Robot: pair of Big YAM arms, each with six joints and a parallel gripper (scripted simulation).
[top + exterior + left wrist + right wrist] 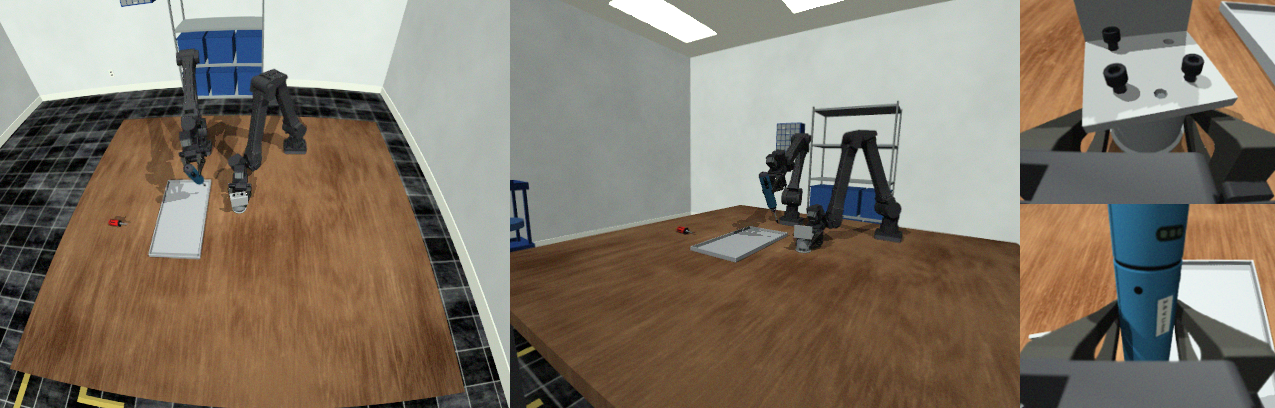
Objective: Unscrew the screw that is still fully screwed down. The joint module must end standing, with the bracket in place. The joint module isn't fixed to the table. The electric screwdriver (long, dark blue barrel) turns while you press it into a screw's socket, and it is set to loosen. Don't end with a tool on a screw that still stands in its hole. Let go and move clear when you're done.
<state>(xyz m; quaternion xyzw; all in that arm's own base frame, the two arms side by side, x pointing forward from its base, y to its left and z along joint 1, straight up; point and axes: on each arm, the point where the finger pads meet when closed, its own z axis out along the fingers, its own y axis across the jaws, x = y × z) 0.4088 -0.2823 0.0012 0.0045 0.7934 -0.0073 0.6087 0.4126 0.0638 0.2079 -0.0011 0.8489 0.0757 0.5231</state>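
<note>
The grey bracket lies 5 cm above my left hand. The rest, counted from my left hand: screw 5 cm above, 2 cm behind, 1 cm to the left; flat grey tray 26 cm to the right, 5 cm ahead, 2 cm below; small red-handled tool 56 cm to the right, 9 cm ahead, 1 cm below.
</note>
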